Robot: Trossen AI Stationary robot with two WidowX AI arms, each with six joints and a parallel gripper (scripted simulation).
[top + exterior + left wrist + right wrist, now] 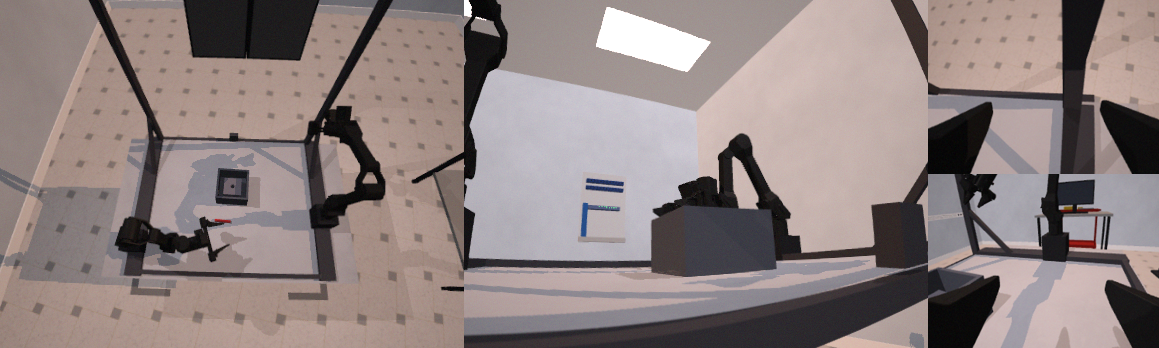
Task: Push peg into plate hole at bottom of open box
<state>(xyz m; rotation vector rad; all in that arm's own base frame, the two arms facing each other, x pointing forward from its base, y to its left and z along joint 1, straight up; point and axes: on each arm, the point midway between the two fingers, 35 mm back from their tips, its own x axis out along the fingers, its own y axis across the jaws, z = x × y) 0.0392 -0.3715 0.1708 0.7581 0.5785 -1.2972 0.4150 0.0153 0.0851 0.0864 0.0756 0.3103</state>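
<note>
Right now the red peg is 100 mm behind my right hand, 20 mm to the left of it and 160 mm below it. Round my right hand: box (260 mm behind, 90 mm to the left, 140 mm below); then grey plate (260 mm behind, 90 mm to the left, 120 mm below).
</note>
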